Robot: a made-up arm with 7 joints.
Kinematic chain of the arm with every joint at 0, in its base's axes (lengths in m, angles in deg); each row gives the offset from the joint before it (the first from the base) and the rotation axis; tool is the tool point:
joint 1: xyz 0 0 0.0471 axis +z
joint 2: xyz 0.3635 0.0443 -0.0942 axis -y
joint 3: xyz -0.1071 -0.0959 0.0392 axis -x
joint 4: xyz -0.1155 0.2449 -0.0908 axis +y
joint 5: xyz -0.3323 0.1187 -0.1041 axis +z
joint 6: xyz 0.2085 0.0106 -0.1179 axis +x
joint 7: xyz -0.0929 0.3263 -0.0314 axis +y
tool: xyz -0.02 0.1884 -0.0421
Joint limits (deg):
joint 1: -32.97..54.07
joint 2: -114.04..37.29
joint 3: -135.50..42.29
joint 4: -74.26..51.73
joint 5: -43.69..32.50
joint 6: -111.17..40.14
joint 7: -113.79..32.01
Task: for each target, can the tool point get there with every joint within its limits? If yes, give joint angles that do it. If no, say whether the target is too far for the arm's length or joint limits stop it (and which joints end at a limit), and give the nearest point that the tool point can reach.
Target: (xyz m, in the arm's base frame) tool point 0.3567 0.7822 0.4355
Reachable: yes | joints 3.64 -58.66 -50.39 31.59 -31.83 -13.59 -67.28
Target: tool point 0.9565 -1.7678 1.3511
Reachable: no: too far | nearest point 0.7051 -1.0827 0.7686 | short by 0.934 m
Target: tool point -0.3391 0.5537 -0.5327
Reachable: yes | joints 30.12 -5.54 13.25 11.98 -22.70 -1.63 3.41
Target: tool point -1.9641 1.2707 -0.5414
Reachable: no: too far | nearest point -0.8252 0.6505 -0.3219 | short by 1.315 m
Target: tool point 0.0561 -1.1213 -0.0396
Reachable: no: joint limits stop it (at a limit: joint 3, joint 4, joint 5) | nearest point 0.0483 -0.9662 -0.0403 | short by 0.155 m
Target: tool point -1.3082 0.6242 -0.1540
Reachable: no: joint limits stop it (at a limit: joint 1, joint 5) | nearest point -0.9176 0.4877 -0.1337 | short by 0.414 m
